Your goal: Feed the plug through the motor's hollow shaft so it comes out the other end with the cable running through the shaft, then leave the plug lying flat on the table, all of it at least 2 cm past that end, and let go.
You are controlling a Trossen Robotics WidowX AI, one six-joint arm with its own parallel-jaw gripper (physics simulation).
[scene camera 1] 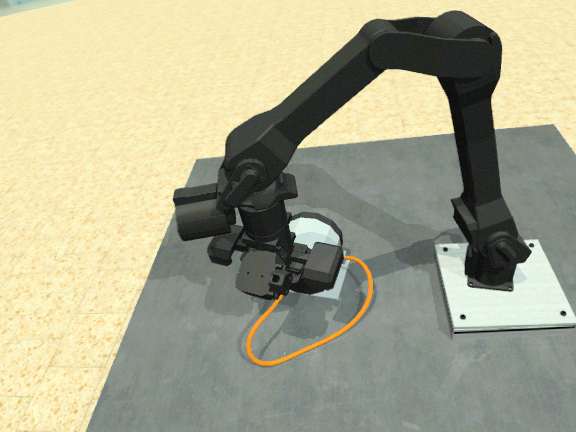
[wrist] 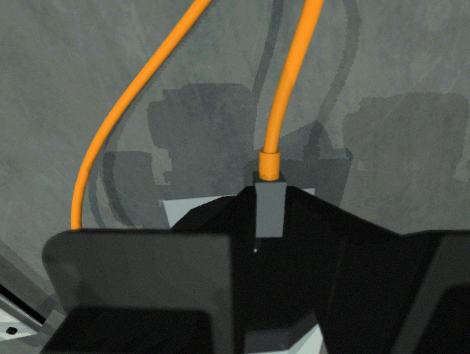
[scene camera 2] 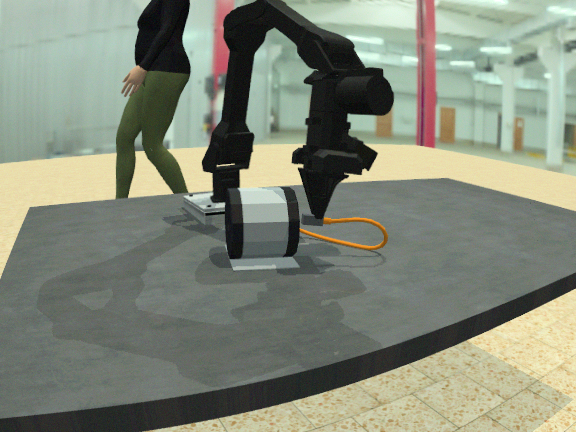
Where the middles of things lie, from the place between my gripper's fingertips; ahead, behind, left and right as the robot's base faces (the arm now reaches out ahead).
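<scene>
The pale plate (scene camera 2: 254, 264) sits 8 cm to the right of my hand, 6 cm below it and 2 cm behind it, and I can see the grey plug (wrist: 270, 193) too, 1 cm to the right of my hand.
</scene>
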